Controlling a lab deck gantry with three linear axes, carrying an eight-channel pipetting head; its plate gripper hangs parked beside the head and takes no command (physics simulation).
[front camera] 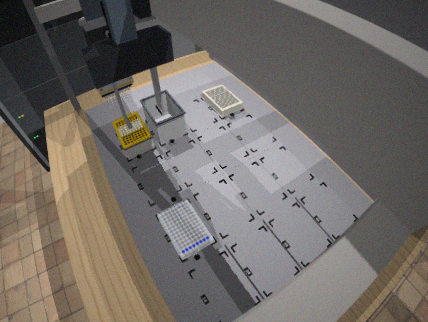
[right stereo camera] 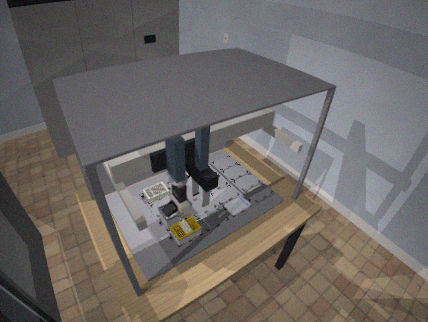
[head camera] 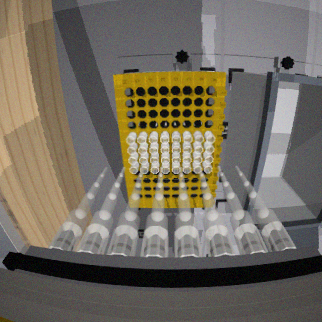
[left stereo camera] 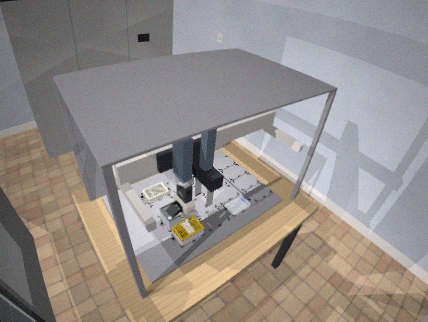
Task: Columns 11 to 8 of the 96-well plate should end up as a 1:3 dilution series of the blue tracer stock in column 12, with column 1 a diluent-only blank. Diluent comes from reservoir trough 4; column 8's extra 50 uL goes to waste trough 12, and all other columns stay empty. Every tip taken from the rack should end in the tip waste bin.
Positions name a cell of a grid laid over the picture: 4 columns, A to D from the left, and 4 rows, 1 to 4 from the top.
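Note:
The right stereo camera gives me a grey roof (right stereo camera: B2).

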